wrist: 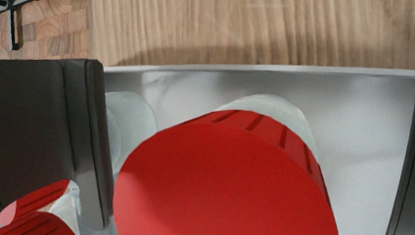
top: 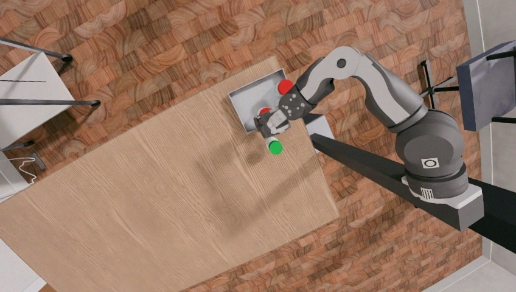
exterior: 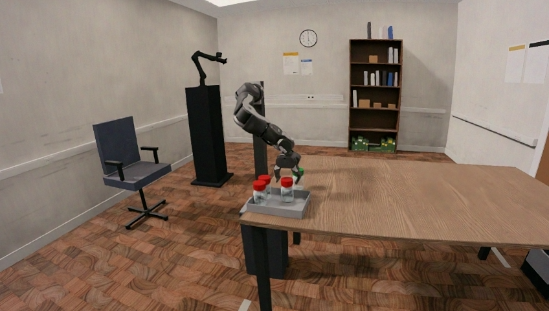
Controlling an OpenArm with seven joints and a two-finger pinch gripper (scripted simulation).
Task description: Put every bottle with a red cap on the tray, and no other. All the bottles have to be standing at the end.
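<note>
Right now the grey tray is 2 cm behind my hand, 6 cm to the right of it and 8 cm below it. From my hand the other things lie so: green-capped bottle: 3 cm ahead, 12 cm to the left, 5 cm below.
</note>
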